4 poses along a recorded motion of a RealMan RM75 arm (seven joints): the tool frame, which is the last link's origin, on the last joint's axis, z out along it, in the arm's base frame.
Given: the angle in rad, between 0 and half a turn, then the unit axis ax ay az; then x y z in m.
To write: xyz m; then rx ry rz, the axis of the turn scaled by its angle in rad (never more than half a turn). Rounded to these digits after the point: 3 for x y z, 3 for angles.
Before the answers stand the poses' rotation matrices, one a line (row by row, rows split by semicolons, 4 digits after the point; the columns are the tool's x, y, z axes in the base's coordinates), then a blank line. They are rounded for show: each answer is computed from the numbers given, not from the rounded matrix.
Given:
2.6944, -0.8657, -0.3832, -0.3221, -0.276, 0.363, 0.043
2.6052, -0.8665, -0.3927, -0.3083, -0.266, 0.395, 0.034
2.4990, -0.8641, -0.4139, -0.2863, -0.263, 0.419, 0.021
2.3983, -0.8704, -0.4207, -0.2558, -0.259, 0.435, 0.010
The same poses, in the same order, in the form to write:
0.5235 0.7701 0.3645; 0.4915 -0.6224 0.6091; 0.6960 -0.1396 -0.7044
0.5365 0.7903 0.2960; 0.4752 -0.5728 0.6679; 0.6974 -0.2177 -0.6828
0.5439 0.8156 0.1974; 0.4724 -0.4921 0.7312; 0.6935 -0.3045 -0.6530
0.5791 0.8089 0.1019; 0.4627 -0.4290 0.7759; 0.6713 -0.4022 -0.6226

-0.276, 0.363, 0.043, -2.333, -1.032, -0.868
-0.266, 0.395, 0.034, -2.257, -1.023, -0.803
-0.263, 0.419, 0.021, -2.159, -1.034, -0.715
-0.259, 0.435, 0.010, -2.087, -1.009, -0.613

